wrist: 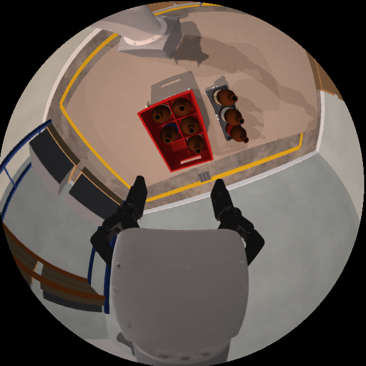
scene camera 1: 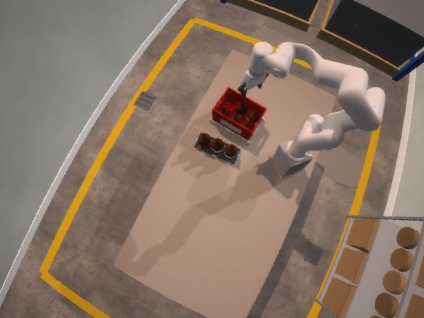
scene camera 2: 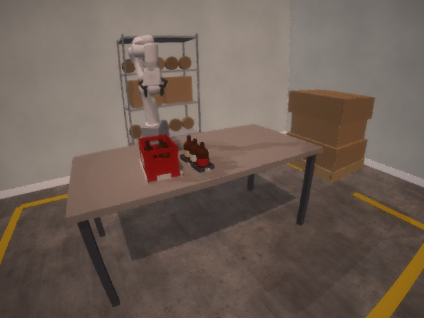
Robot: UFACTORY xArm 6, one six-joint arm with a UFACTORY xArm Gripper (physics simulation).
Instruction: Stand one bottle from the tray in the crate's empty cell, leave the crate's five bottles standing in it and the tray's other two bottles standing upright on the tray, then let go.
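Places are measured from the arm's base along level axes (x ahead, y left, z up), in millimetres.
Pixels of known places: gripper, fingertip midpoint: (scene camera 1: 250, 90) (scene camera 2: 153, 96); arm's base, link origin: (scene camera 1: 296, 151) (scene camera 2: 153, 123).
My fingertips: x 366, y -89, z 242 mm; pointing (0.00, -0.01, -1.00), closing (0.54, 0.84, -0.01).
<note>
For each thing: its top centre in the pictures, then the offset to it from my fingertips. Level surfaces: height alone.
- red crate, top centre: (scene camera 2: 156, 142) (scene camera 1: 240, 108) dx +30, dy -21, dz -262 mm
- dark tray, top centre: (scene camera 2: 196, 159) (scene camera 1: 217, 147) dx +69, dy +212, dz -411 mm
- table, surface height: dz -436 mm
The red crate (scene camera 1: 247, 131) (scene camera 2: 162, 167) (wrist: 200, 115) stands on the table with five brown bottles in it; its empty cell (wrist: 177, 149) is at the lower left in the wrist view. Beside the crate, the dark tray (scene camera 1: 223, 158) (scene camera 2: 202, 168) (wrist: 212, 96) holds three upright brown bottles in a row: one with a red label (scene camera 1: 204, 141) (scene camera 2: 202, 155) (wrist: 238, 133), a white-labelled one (scene camera 1: 218, 145) (scene camera 2: 194, 151) (wrist: 232, 117) in the middle, and a cream-labelled one (scene camera 1: 231, 151) (scene camera 2: 188, 148) (wrist: 226, 97). My gripper (scene camera 1: 251, 89) (scene camera 2: 154, 94) (wrist: 179, 185) is open and empty, high above the table, apart from every bottle.
The table (scene camera 1: 200, 220) (scene camera 2: 250, 145) (wrist: 115, 100) carries the arm's base (scene camera 1: 292, 159), which is close to the crate. A shelf rack (scene camera 2: 198, 80) stands behind the arm, and stacked boxes (scene camera 2: 327, 120) stand on the floor beyond the table's right end.
</note>
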